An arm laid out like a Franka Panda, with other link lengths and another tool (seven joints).
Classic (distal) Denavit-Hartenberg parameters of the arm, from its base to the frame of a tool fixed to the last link. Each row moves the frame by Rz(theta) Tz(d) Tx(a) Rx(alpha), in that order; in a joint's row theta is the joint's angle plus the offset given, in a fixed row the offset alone. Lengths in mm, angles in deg.
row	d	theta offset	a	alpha
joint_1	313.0	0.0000	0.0	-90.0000
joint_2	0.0	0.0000	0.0	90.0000
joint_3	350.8	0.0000	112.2	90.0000
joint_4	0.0	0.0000	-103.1	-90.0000
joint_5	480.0	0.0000	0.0	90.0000
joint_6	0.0	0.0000	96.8	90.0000
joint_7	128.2	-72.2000	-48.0	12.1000
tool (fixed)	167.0	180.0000	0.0	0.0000
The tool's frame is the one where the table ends.
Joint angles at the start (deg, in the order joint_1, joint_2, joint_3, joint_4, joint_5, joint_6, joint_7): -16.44, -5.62, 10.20, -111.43, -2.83, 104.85, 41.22
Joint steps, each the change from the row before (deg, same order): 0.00, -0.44, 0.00, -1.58, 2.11, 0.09, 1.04; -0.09, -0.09, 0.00, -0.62, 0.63, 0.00, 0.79; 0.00, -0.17, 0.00, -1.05, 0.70, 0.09, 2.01; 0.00, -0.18, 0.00, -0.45, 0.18, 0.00, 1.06; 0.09, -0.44, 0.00, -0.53, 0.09, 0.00, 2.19; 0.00, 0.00, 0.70, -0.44, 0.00, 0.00, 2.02; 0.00, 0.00, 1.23, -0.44, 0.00, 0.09, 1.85; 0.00, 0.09, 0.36, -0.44, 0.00, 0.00, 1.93; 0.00, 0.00, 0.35, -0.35, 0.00, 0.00, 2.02; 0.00, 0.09, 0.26, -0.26, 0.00, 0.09, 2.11; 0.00, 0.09, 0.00, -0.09, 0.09, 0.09, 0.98; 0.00, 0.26, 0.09, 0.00, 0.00, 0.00, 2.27
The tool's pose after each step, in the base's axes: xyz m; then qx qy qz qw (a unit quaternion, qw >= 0). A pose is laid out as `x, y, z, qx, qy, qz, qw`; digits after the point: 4 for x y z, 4 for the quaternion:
0.5881, -0.0614, 0.3386, 0.2028, -0.9737, -0.0942, 0.0439
0.5848, -0.0583, 0.3339, 0.1935, -0.9749, -0.1006, 0.0457
0.5799, -0.0525, 0.3263, 0.1741, -0.9776, -0.1078, 0.0486
0.5775, -0.0503, 0.3241, 0.1643, -0.9791, -0.1095, 0.0495
0.5750, -0.0465, 0.3238, 0.1458, -0.9820, -0.1095, 0.0485
0.5736, -0.0374, 0.3196, 0.1339, -0.9836, -0.1091, 0.0514
0.5726, -0.0233, 0.3154, 0.1280, -0.9844, -0.1077, 0.0544
0.5707, -0.0177, 0.3105, 0.1139, -0.9860, -0.1077, 0.0576
0.5694, -0.0123, 0.3073, 0.0990, -0.9875, -0.1071, 0.0593
0.5691, -0.0077, 0.3040, 0.0828, -0.9890, -0.1065, 0.0599
0.5695, -0.0064, 0.3023, 0.0740, -0.9897, -0.1072, 0.0596
0.5705, -0.0034, 0.2997, 0.0549, -0.9909, -0.1069, 0.0598

